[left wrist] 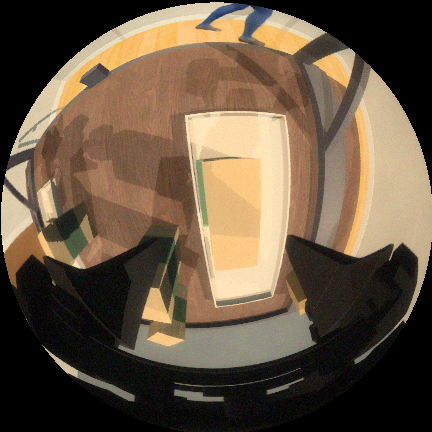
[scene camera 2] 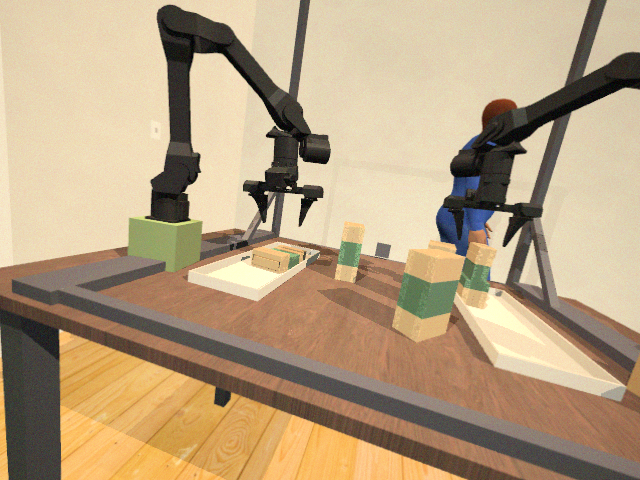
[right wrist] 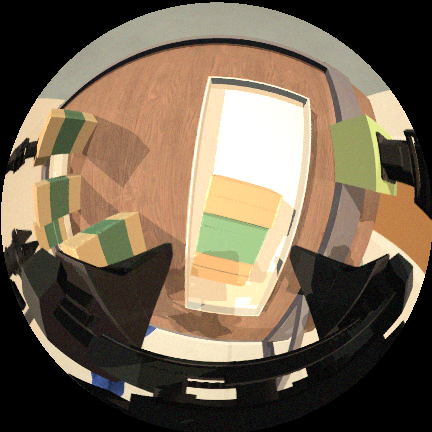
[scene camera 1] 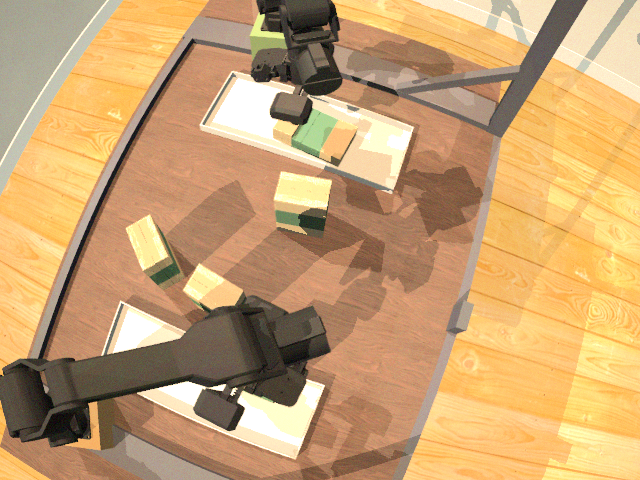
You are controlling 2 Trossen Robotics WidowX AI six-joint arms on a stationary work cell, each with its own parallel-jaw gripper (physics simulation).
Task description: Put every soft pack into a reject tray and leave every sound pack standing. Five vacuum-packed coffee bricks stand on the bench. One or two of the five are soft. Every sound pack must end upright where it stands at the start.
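Frame: origin at the left arm's base, x right, y ahead, z up, level; metres.
Seen in the pictures: left gripper, between the fingertips: (left wrist: pixel 224 243) (scene camera 2: pixel 481 243) (right wrist: pixel 34 236); right gripper, between the fingertips: (scene camera 2: pixel 281 224) (right wrist: pixel 234 251); left arm's base, origin of its link: (scene camera 1: pixel 75 420); right arm's base, origin of its link: (left wrist: pixel 53 285) (scene camera 2: pixel 168 219) (right wrist: pixel 386 158) (scene camera 1: pixel 278 22).
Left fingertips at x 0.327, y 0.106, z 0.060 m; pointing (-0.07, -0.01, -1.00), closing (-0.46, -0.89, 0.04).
Offsets run from my left fingertips to a thing's top centre.
One coffee brick {dx +0.129, dy +0.452, dz -0.101 m} (scene camera 1: pixel 318 132) (scene camera 2: pixel 271 259) (right wrist: pixel 235 235) lies flat in the upper tray {dx +0.113, dy +0.475, dz -0.126 m} (scene camera 1: pixel 232 108) (scene camera 2: pixel 222 284) (right wrist: pixel 260 135). My right gripper (scene camera 2: pixel 282 223) (right wrist: pixel 234 251) is open and empty above it. In scene camera 1 three packs stand upright on the bench: the central pack {dx +0.100, dy +0.279, dz -0.008 m} (scene camera 1: pixel 302 198) (scene camera 2: pixel 349 253), the leftmost pack {dx -0.158, dy +0.205, dz -0.008 m} (scene camera 1: pixel 155 253) (scene camera 2: pixel 426 294) and a third pack {dx -0.036, dy +0.134, dz -0.008 m} (scene camera 1: pixel 212 289). A fifth pack {dx +0.008, dy -0.011, dz -0.005 m} (scene camera 2: pixel 476 273) (left wrist: pixel 232 210) appears upright inside the lower tray {dx -0.090, dy -0.014, dz -0.126 m} (scene camera 1: pixel 124 330) (scene camera 2: pixel 560 378) (left wrist: pixel 277 200). My left gripper (scene camera 2: pixel 483 241) (left wrist: pixel 224 243) is open above it. The left arm mostly hides it in scene camera 1.
The third pack stands close to the lower tray's upper edge. A green base block {dx +0.060, dy +0.702, dz -0.051 m} (scene camera 2: pixel 165 242) (right wrist: pixel 350 150) carries the right arm. Dark frame rails (scene camera 2: pixel 258 356) border the bench. A person in blue (scene camera 2: pixel 460 206) stands behind the bench in scene camera 2.
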